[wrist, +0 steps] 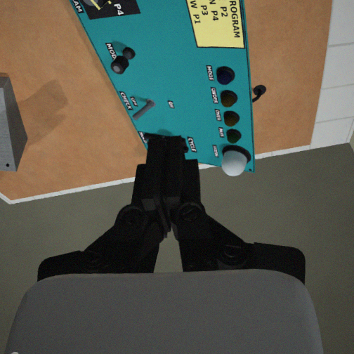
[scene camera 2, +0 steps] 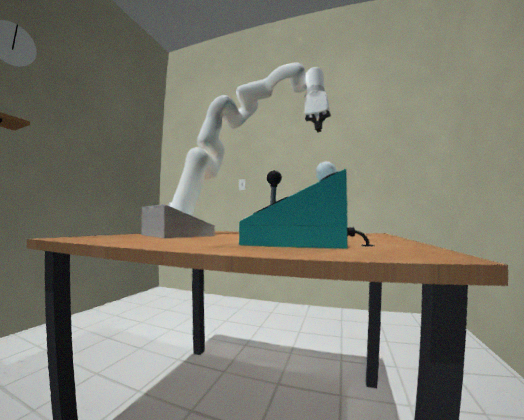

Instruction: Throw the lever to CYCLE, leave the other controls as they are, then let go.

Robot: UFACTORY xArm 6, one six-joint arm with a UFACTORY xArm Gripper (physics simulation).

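Where they show: gripper, fingertip midpoint: point(scene camera 2: 318, 130); arm's base, origin of the base link: point(scene camera 2: 179, 216).
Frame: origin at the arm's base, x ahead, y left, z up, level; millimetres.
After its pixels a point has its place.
The teal control console point(scene camera 2: 300, 220) {x 490, y -339, z -15 mm} point(wrist: 170, 65) stands on the table. Its lever point(scene camera 2: 273, 178) {x 421, y -276, z 94 mm} has a round black knob and stands nearly upright in the scene view. In the wrist view the closed fingers hide the lever and most of its slot; the CYCLE label point(wrist: 191, 145) shows just right of the fingertips, and the HOLD label is mostly covered at left. My gripper point(scene camera 2: 319, 131) {x 567, y 84, z 358 mm} point(wrist: 169, 156) is shut and empty. It hangs well above the console, clear of the lever, on the side towards the white status dome point(scene camera 2: 326, 170) {x 553, y -314, z 104 mm} point(wrist: 234, 162).
A toggle point(wrist: 144, 109) leans to its OFF side. A black mode control point(wrist: 121, 62), a row of indicator lamps and a yellow program card point(wrist: 217, 30) are on the console. A cable point(scene camera 2: 367, 239) {x 654, y -283, z -62 mm} point(wrist: 259, 91) leaves its back. The grey arm base point(scene camera 2: 165, 221) {x 33, y -154, z -20 mm} point(wrist: 10, 130) is on the table point(scene camera 2: 200, 255) {x 312, y -480, z -80 mm}.
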